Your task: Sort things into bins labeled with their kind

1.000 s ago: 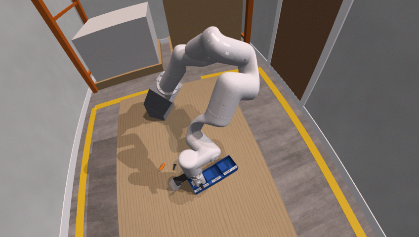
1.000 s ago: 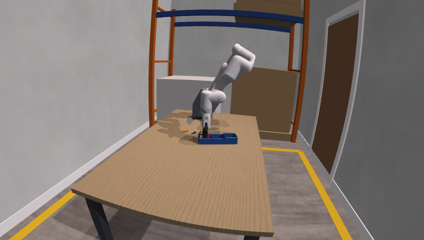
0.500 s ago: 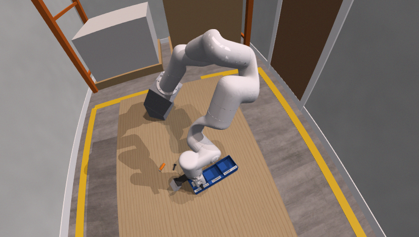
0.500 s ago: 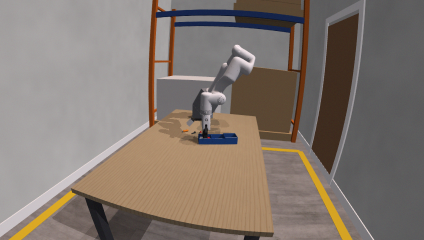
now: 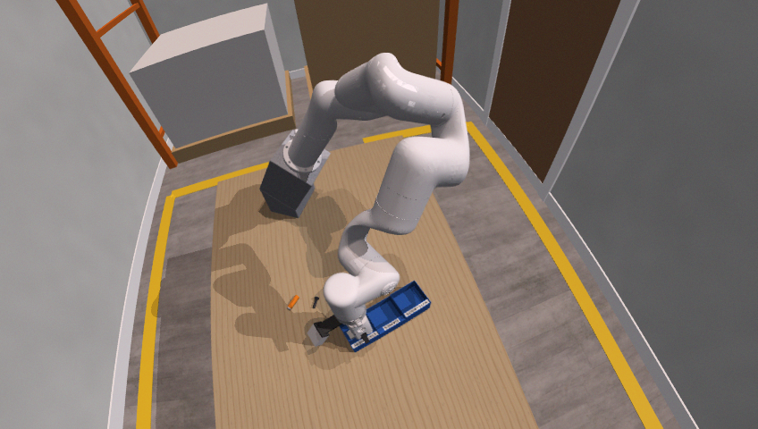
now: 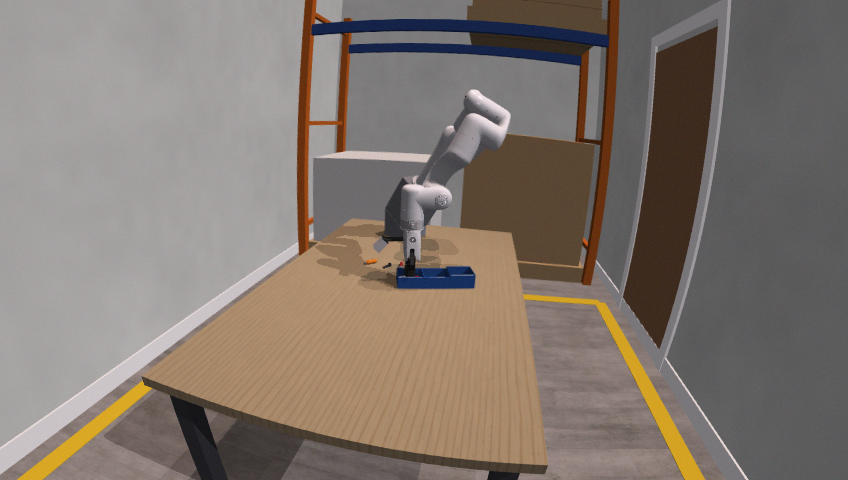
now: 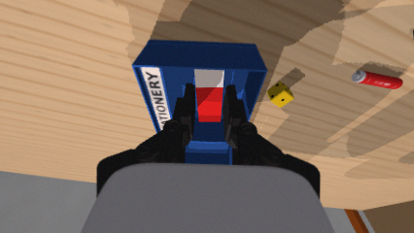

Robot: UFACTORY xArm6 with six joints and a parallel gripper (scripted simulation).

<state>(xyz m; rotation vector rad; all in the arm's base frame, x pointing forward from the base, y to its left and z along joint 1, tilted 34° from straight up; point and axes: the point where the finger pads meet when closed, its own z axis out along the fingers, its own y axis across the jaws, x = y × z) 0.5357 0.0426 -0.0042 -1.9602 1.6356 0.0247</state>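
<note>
Right now the eraser is 1 cm to the right of my hand and 2 cm below it. Also, from my hand: red battery 14 cm behind, 6 cm to the right, 3 cm below; black bolt 12 cm behind, 10 cm to the right, 3 cm below; yellow die 7 cm behind, 2 cm to the right, 3 cm below.
</note>
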